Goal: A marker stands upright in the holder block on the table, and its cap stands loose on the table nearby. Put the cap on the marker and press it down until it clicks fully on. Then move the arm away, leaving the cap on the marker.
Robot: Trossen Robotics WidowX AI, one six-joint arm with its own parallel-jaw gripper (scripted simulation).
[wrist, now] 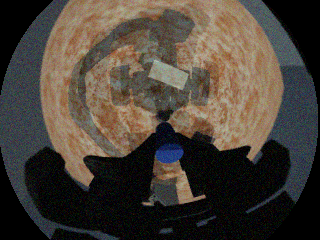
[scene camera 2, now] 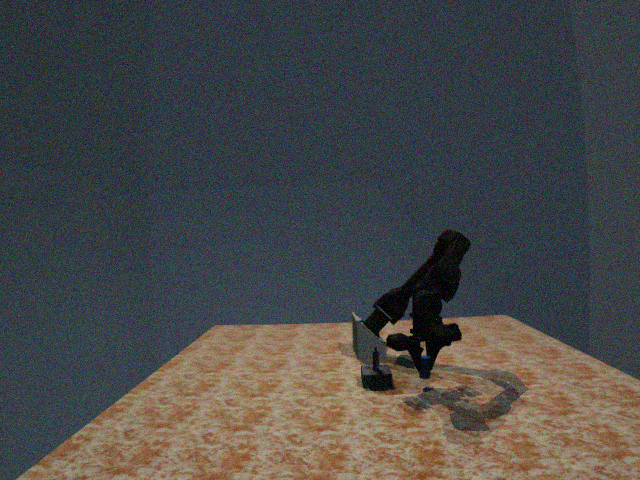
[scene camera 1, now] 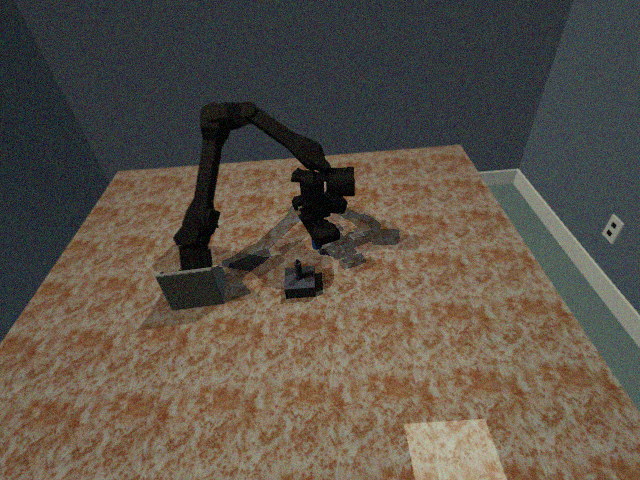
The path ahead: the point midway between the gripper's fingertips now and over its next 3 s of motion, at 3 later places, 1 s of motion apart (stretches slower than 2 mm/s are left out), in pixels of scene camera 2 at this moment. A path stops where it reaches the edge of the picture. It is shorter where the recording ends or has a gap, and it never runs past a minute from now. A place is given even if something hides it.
The gripper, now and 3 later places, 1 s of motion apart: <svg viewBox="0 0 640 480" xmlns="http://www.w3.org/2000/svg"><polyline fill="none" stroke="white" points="424,370 405,349 376,334 375,348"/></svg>
